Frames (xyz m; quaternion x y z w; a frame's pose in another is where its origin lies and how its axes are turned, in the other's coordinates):
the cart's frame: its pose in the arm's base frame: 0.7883 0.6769 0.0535 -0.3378 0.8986 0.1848 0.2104
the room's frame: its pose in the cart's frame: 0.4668 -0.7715 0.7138 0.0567 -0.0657 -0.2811 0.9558
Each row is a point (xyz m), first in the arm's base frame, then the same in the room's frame.
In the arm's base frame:
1: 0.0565 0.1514 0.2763
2: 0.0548 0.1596 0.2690
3: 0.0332 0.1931 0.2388
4: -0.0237 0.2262 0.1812
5: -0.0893 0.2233 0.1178
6: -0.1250 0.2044 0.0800
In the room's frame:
1: -0.4741 0.7013 -1.4150
2: -0.4758 0.7076 -1.4060
3: -0.4800 0.7465 -1.3749
4: -0.4614 0.8233 -1.3374
5: -0.4096 0.8957 -1.3170
6: -0.3660 0.9293 -1.3121

